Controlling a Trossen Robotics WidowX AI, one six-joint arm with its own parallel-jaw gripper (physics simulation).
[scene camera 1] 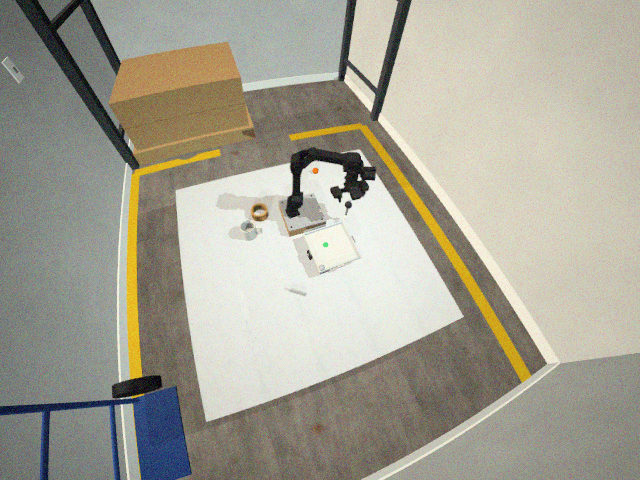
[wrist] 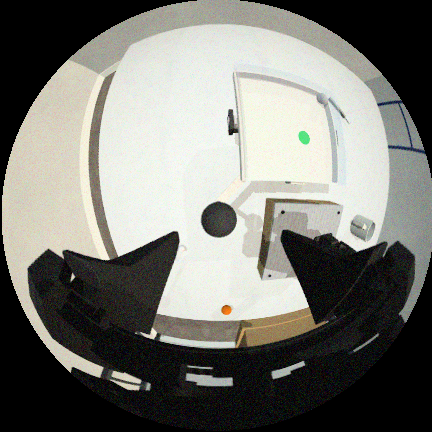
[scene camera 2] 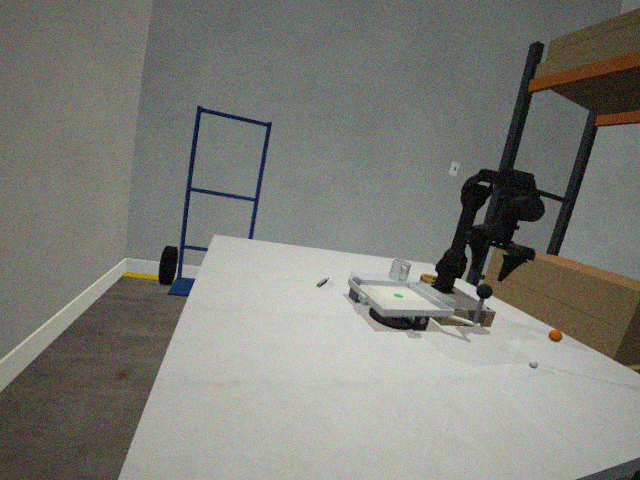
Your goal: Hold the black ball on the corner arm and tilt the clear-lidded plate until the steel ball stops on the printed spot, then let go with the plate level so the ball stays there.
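Note:
The clear-lidded plate (scene camera 1: 338,258) (scene camera 2: 379,294) (wrist: 275,150) sits on a dark base; its exact tilt is hard to tell. The steel ball (scene camera 1: 321,267) (scene camera 2: 356,280) (wrist: 322,98) rests in a corner of it, at the upper right in the wrist view, apart from the green printed spot (scene camera 1: 325,244) (scene camera 2: 398,296) (wrist: 304,137). The black ball (scene camera 1: 347,205) (scene camera 2: 484,290) (wrist: 219,219) stands on a thin post at the end of the corner arm. My gripper (scene camera 1: 345,196) (scene camera 2: 487,281) (wrist: 231,235) is open and empty above the black ball, which shows between and slightly beyond the fingertips in the wrist view.
The robot's base block (scene camera 1: 310,211) (wrist: 312,210) stands beside the plate. A metal mug (scene camera 1: 248,229) (scene camera 2: 400,269) (wrist: 362,227) and a wooden ring (scene camera 1: 253,212) stand past it. A pen-like thing (scene camera 1: 296,291) (scene camera 2: 322,282), an orange ball (scene camera 1: 315,170) (scene camera 2: 555,335) (wrist: 226,310) and a small grey ball (scene camera 2: 532,364) lie on the table.

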